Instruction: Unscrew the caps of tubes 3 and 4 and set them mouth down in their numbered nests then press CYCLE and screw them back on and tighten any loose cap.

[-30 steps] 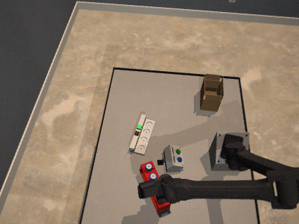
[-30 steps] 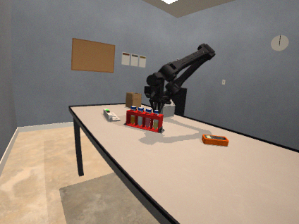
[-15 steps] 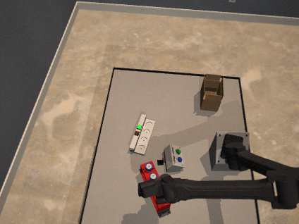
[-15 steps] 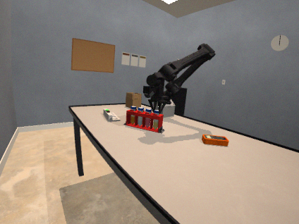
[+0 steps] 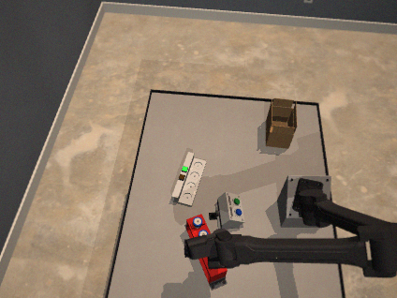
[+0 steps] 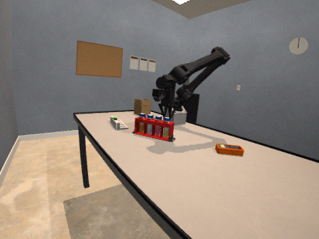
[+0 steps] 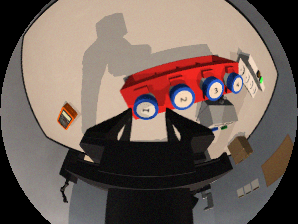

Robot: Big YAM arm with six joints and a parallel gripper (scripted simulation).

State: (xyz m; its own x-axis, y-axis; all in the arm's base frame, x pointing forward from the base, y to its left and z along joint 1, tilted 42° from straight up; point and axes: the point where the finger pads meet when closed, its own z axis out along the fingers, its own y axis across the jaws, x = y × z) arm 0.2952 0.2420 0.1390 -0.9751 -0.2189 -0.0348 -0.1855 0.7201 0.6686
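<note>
Right now my hand is 70 mm past the blue key, 210 mm to the left of it and 60 mm above it. From my hand the other things lie so: green key: 60 mm behind, 260 mm to the right, 60 mm below; then key housing: 40 mm behind, 230 mm to the right, 80 mm below; then blue tube cap: 80 mm ahead, 130 mm to the right, 20 mm below.
</note>
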